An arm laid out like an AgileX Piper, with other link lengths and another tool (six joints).
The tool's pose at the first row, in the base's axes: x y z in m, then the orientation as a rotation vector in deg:
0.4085 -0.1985 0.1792 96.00 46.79 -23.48
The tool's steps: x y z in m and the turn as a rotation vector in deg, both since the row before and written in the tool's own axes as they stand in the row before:
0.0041 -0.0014 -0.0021 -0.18 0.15 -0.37
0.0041 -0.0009 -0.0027 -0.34 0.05 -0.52
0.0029 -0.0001 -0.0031 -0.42 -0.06 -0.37
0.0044 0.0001 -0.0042 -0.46 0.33 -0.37
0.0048 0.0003 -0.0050 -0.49 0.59 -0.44
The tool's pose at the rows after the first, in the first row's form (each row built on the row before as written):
0.4100 -0.1952 0.1761 95.75 47.24 -23.53
0.4118 -0.1913 0.1735 95.27 47.75 -23.69
0.4132 -0.1875 0.1723 94.73 48.06 -23.79
0.4156 -0.1822 0.1705 94.28 48.66 -23.56
0.4182 -0.1760 0.1688 93.86 49.51 -23.16

